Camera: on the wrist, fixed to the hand. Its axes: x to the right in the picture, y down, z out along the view.
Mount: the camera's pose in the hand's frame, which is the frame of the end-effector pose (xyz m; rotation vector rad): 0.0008 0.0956 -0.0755 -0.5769 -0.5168 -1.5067
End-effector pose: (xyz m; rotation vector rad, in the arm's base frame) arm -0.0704 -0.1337 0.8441 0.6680 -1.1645 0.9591
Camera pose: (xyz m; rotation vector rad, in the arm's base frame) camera -0.1213 -0.0258 0.8196 1.0435 -0.9146 -0.8265
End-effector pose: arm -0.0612 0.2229 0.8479 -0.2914 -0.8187 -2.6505
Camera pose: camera -0.0318 0.1054 0.8351 0.3109 0.1420 1.8235
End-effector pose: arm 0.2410 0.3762 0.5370 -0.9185 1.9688 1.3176
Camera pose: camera 0.1564 0.3311 0.6122 -1.5815 0.1525 0.9214
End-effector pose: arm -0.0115 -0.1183 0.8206 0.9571 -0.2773 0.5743
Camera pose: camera -0.0677 -0.0130 0.8448 0.5001 -0.0986 -1.0986
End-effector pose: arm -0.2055 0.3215 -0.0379 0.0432 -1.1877 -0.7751
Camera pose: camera -0.0923 0.3653 -0.0278 0.2925 -1.2398 -2.5486
